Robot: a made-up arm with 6 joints. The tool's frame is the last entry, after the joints. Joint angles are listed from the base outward.
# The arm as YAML. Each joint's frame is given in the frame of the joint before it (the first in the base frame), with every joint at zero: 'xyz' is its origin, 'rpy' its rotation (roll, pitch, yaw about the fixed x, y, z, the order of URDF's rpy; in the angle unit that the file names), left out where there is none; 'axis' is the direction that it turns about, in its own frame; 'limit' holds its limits. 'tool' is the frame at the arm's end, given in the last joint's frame.
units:
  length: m
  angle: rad
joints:
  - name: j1
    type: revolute
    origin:
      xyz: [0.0, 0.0, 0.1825]
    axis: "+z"
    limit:
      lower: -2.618
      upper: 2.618
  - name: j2
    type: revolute
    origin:
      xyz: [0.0, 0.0, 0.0]
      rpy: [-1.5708, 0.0, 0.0]
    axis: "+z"
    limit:
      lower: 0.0
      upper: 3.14
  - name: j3
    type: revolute
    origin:
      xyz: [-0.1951, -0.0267, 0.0]
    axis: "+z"
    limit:
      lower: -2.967
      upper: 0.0
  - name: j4
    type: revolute
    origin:
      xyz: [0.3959, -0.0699, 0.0]
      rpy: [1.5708, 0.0, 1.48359]
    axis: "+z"
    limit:
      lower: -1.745
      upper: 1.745
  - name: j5
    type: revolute
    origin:
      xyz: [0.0, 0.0, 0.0]
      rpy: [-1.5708, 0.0, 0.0]
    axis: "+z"
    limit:
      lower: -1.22
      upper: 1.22
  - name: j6
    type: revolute
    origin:
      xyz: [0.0, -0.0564, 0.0]
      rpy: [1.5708, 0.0, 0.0]
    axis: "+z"
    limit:
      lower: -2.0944
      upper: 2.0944
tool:
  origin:
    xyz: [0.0, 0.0, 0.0]
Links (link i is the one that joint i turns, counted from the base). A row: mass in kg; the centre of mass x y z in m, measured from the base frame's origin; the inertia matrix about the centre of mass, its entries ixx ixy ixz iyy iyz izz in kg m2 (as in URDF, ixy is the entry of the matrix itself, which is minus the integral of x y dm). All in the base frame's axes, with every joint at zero. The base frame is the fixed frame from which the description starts. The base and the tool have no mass.
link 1: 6.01; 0.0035 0.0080 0.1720; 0.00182 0 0 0.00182 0 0.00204
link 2: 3.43; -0.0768 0.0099 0.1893; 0.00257 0 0.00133 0.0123 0 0.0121
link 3: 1.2; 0.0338 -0.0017 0.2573; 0.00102 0 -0.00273 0.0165 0 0.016
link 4: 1.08; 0.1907 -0.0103 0.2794; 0.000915 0 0.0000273 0.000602 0 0.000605
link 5: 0.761; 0.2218 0.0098 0.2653; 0.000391 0 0 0.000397 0 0.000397
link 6: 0.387; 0.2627 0.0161 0.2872; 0.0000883 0 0 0.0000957 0 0.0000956
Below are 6 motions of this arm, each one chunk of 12 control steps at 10 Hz.
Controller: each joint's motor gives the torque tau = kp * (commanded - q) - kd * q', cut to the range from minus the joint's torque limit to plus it. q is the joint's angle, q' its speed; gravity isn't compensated. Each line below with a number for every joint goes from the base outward.
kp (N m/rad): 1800 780 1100 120 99 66
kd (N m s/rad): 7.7 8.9 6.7 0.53 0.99 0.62
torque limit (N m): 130 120 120 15 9.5 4.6
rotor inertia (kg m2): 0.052 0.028 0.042 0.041 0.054 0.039
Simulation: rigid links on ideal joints. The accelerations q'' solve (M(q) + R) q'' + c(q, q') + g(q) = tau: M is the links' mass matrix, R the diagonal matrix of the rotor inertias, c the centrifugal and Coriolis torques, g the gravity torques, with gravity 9.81 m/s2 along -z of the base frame. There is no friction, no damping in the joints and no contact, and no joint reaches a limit. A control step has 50 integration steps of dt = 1/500 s. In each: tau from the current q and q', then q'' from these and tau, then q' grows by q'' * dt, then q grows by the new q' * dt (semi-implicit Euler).
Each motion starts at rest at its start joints. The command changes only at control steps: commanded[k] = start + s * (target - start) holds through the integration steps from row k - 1 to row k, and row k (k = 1, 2, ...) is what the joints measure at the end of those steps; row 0 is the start. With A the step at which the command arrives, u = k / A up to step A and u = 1 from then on. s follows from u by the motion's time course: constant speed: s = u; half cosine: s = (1 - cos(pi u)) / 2; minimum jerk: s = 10 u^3 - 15 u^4 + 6 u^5; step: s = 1 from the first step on.
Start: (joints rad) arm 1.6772 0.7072 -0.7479 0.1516 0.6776 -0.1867
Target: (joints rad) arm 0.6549 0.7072 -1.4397 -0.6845 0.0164 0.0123
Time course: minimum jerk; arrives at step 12
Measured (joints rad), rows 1 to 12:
1: 1.6716 0.7185 -0.7375 0.1479 0.6775 -0.1867
2: 1.6386 0.7042 -0.7692 0.1312 0.6481 -0.1773
3: 1.5649 0.7038 -0.8172 0.0811 0.5959 -0.1618
4: 1.4517 0.6961 -0.8964 -0.0093 0.5154 -0.1374
5: 1.3068 0.6948 -0.9925 -0.1685 0.4186 -0.1083
6: 1.1470 0.6925 -1.1001 -0.3011 0.3147 -0.0769
7: 0.9940 0.6931 -1.2058 -0.4138 0.2164 -0.0473
8: 0.8629 0.6942 -1.2992 -0.5221 0.1321 -0.0219
9: 0.7611 0.6974 -1.3700 -0.6116 0.0692 -0.0030
10: 0.6930 0.7015 -1.4138 -0.6713 0.0316 0.0082
11: 0.6610 0.7064 -1.4313 -0.6966 0.0182 0.0121
12: 0.6550 0.7092 -1.4328 -0.6960 0.0191 0.0118

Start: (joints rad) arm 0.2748 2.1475 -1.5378 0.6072 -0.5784 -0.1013
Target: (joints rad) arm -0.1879 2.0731 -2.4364 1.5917 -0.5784 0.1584
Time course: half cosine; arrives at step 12
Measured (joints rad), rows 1 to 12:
1: 0.2665 2.1742 -1.5398 0.6220 -0.5759 -0.0960
2: 0.2390 2.1468 -1.5991 0.6684 -0.5866 -0.0778
3: 0.1940 2.1402 -1.6695 0.7496 -0.5868 -0.0550
4: 0.1406 2.1317 -1.7636 0.8547 -0.5869 -0.0263
5: 0.0829 2.1133 -1.8757 0.9776 -0.5891 0.0068
6: 0.0222 2.1087 -1.9890 1.1131 -0.5893 0.0411
7: -0.0369 2.0958 -2.1067 1.2421 -0.5895 0.0745
8: -0.0897 2.0891 -2.2135 1.3569 -0.5886 0.1049
9: -0.1340 2.0863 -2.3042 1.4577 -0.5875 0.1302
10: -0.1672 2.0832 -2.3742 1.5375 -0.5851 0.1484
11: -0.1874 2.0864 -2.4156 1.5889 -0.5815 0.1583
12: -0.1933 2.0920 -2.4276 1.6068 -0.5768 0.1593

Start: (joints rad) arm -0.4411 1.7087 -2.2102 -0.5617 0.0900 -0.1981
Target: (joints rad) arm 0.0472 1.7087 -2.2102 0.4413 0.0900 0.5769
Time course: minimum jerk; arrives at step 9
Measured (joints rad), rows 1 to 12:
1: -0.4377 1.7314 -2.1976 -0.5521 0.0941 -0.1870
2: -0.4176 1.7263 -2.2013 -0.4956 0.0878 -0.1213
3: -0.3701 1.7246 -2.2016 -0.3524 0.0827 0.0037
4: -0.2866 1.7392 -2.1957 -0.0179 0.0872 0.1592
5: -0.1581 1.7325 -2.1991 0.0931 0.1009 0.3121
6: -0.0427 1.7326 -2.1981 0.2591 0.1058 0.4552
7: -0.0016 1.7274 -2.2008 0.3928 0.1011 0.5400
8: 0.0260 1.7232 -2.2023 0.4633 0.0994 0.5784
9: 0.0396 1.7257 -2.2009 0.4715 0.0972 0.5753
10: 0.0444 1.7233 -2.2021 0.4541 0.0942 0.5750
11: 0.0460 1.7239 -2.2017 0.4404 0.0939 0.5769
12: 0.0467 1.7244 -2.2015 0.4371 0.0938 0.5764

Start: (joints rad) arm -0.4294 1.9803 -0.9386 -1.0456 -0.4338 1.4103
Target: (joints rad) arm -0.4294 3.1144 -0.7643 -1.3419 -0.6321 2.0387
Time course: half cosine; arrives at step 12
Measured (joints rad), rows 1 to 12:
1: -0.4293 2.0319 -0.9175 -1.0518 -0.4324 1.4229
2: -0.4290 2.0855 -0.9115 -1.0647 -0.4478 1.4625
3: -0.4288 2.1909 -0.8874 -1.0898 -0.4616 1.5170
4: -0.4289 2.3088 -0.8696 -1.1218 -0.4853 1.5871
5: -0.4293 2.4510 -0.8451 -1.1597 -0.5091 1.6658
6: -0.4294 2.5955 -0.8244 -1.1991 -0.5360 1.7490
7: -0.4292 2.7401 -0.8035 -1.2383 -0.5617 1.8302
8: -0.4292 2.8706 -0.7870 -1.2741 -0.5858 1.9044
9: -0.4292 2.9809 -0.7742 -1.3044 -0.6059 1.9662
10: -0.4292 3.0620 -0.7669 -1.3269 -0.6212 2.0116
11: -0.4293 3.1093 -0.7652 -1.3402 -0.6301 2.0373
12: -0.4294 3.1190 -0.7694 -1.3435 -0.6324 2.0418

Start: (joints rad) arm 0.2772 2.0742 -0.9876 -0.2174 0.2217 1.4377
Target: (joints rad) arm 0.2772 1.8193 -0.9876 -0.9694 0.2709 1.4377
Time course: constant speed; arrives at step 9
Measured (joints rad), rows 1 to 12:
1: 0.2770 2.0593 -0.9827 -0.2790 0.2298 1.4372
2: 0.2766 2.0241 -0.9871 -0.3740 0.2343 1.4373
3: 0.2763 2.0002 -0.9840 -0.4698 0.2413 1.4371
4: 0.2763 1.9693 -0.9856 -0.5576 0.2452 1.4373
5: 0.2763 1.9426 -0.9843 -0.6398 0.2515 1.4371
6: 0.2763 1.9132 -0.9848 -0.7216 0.2565 1.4371
7: 0.2764 1.8855 -0.9842 -0.8042 0.2621 1.4370
8: 0.2765 1.8568 -0.9843 -0.8879 0.2674 1.4370
9: 0.2766 1.8287 -0.9839 -0.9717 0.2729 1.4369
10: 0.2768 1.8400 -0.9763 -0.9919 0.2720 1.4367
11: 0.2771 1.8331 -0.9810 -0.9822 0.2699 1.4378
12: 0.2772 1.8371 -0.9781 -0.9694 0.2719 1.4369

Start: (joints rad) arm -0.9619 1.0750 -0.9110 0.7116 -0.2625 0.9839
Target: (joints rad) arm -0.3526 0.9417 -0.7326 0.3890 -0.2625 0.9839
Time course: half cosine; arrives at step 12
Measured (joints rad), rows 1 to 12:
1: -0.9546 1.0918 -0.8914 0.7081 -0.2549 0.9839
2: -0.9308 1.0729 -0.8912 0.6932 -0.2576 0.9823
3: -0.8881 1.0706 -0.8712 0.6673 -0.2502 0.9817
4: -0.8288 1.0524 -0.8558 0.6319 -0.2517 0.9809
5: -0.7570 1.0395 -0.8321 0.5909 -0.2490 0.9805
6: -0.6778 1.0205 -0.8101 0.5473 -0.2503 0.9804
7: -0.5963 1.0040 -0.7864 0.5045 -0.2507 0.9807
8: -0.5185 0.9868 -0.7654 0.4649 -0.2528 0.9812
9: -0.4508 0.9727 -0.7469 0.4311 -0.2543 0.9819
10: -0.3985 0.9613 -0.7332 0.4052 -0.2561 0.9825
11: -0.3649 0.9541 -0.7245 0.3890 -0.2575 0.9832
12: -0.3517 0.9513 -0.7218 0.3838 -0.2589 0.9839

